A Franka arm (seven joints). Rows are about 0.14 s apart.
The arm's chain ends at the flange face. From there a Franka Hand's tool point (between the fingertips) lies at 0.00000 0.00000 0.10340 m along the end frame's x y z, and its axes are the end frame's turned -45 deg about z.
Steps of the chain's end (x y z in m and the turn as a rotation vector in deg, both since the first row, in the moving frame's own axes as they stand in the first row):
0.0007, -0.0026, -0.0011, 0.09, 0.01, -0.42
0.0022, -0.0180, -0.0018, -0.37, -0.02, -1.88
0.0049, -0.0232, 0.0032, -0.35, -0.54, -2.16
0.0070, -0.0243, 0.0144, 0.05, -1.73, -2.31
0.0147, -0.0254, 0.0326, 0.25, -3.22, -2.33
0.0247, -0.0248, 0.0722, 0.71, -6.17, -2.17
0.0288, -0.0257, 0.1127, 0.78, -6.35, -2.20
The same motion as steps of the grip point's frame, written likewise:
0.0025, -0.0014, -0.0011, 0.06, 0.07, -0.42
0.0138, -0.0107, -0.0018, -0.25, -0.28, -1.88
0.0187, -0.0132, 0.0032, 0.13, -0.63, -2.16
0.0199, -0.0145, 0.0144, 1.26, -1.19, -2.31
0.0245, -0.0119, 0.0324, 2.45, -2.10, -2.33
0.0279, -0.0087, 0.0716, 4.86, -3.86, -2.17
0.0313, -0.0067, 0.1121, 5.04, -3.94, -2.20

